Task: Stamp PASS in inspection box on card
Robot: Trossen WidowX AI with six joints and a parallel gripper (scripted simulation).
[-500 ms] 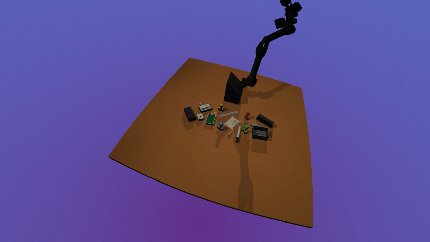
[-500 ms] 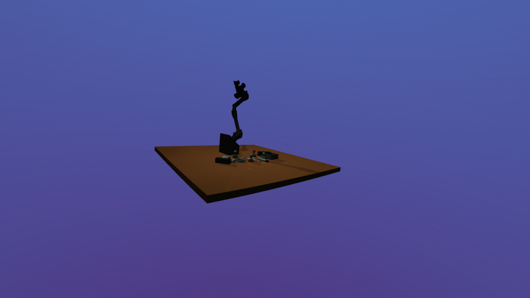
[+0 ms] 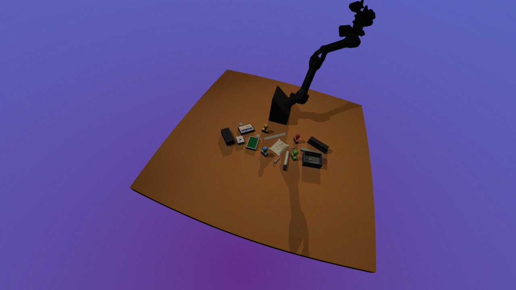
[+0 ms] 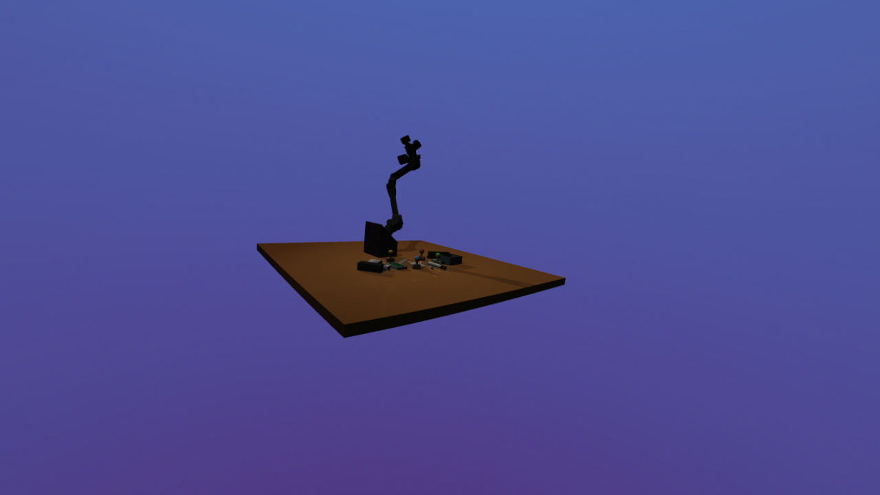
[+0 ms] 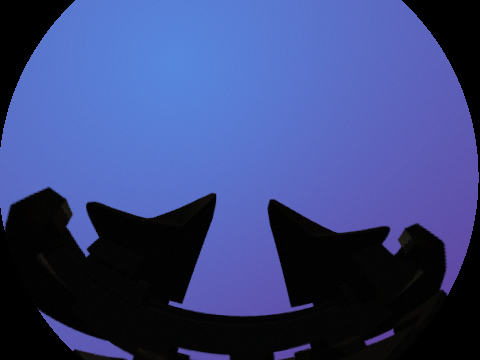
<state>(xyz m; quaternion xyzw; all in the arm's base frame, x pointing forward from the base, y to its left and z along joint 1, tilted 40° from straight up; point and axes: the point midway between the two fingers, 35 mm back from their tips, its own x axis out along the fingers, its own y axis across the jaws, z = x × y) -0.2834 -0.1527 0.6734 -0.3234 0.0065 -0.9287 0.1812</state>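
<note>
The green-knobbed PASS stamp lies 62 cm ahead of my gripper tip, 23 cm to the right of it and 74 cm below it. The rest, counted from my gripper tip: red-knobbed stamp 49 cm ahead, 22 cm to the right, 75 cm below; then grey ruler 49 cm ahead, 36 cm to the right, 76 cm below; then dark bar 50 cm ahead, 8 cm to the right, 75 cm below.
</note>
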